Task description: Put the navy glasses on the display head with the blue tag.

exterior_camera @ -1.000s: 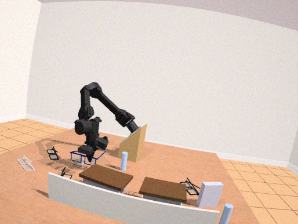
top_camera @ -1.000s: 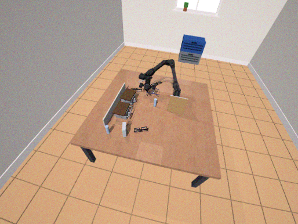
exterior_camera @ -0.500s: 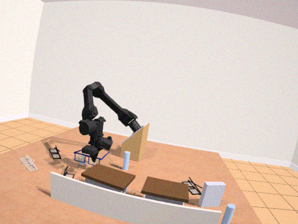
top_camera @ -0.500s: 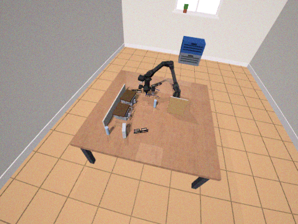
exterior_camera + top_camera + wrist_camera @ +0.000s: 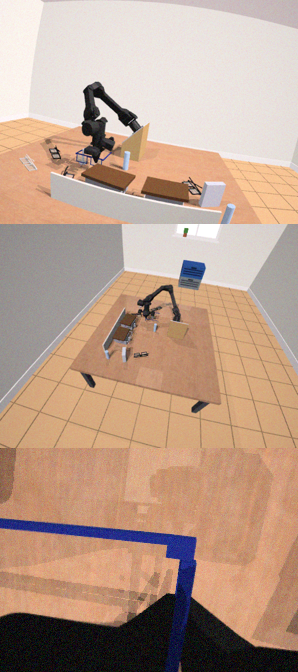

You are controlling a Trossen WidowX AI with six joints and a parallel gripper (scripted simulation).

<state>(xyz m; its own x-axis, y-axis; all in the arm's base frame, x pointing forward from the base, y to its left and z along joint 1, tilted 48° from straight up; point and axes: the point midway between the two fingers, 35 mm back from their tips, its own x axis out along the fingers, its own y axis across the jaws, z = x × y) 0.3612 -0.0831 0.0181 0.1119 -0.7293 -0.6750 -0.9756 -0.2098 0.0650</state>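
Right now my gripper tip is 50 mm past the post, 120 mm to the left of it and 40 mm above it. From my gripper tip the other things lie so: white panel (240 mm ahead, 280 mm to the left); then white box (10 mm behind, 560 mm to the left).
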